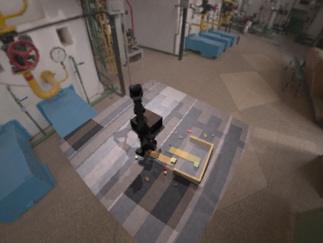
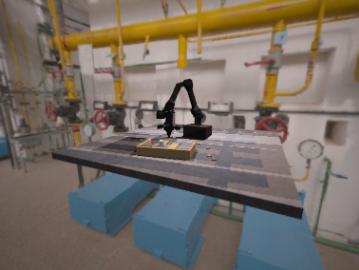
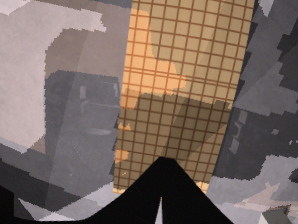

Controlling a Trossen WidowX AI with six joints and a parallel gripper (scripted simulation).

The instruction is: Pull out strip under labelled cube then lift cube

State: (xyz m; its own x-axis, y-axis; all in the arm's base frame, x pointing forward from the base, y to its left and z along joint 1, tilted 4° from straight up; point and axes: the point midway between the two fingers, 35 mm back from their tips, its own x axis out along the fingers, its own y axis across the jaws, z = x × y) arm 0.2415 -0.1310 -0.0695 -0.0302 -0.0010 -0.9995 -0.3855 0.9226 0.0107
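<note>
Now: the small red object 200 mm ahead of my gripper tip and 10 mm above it.
</note>
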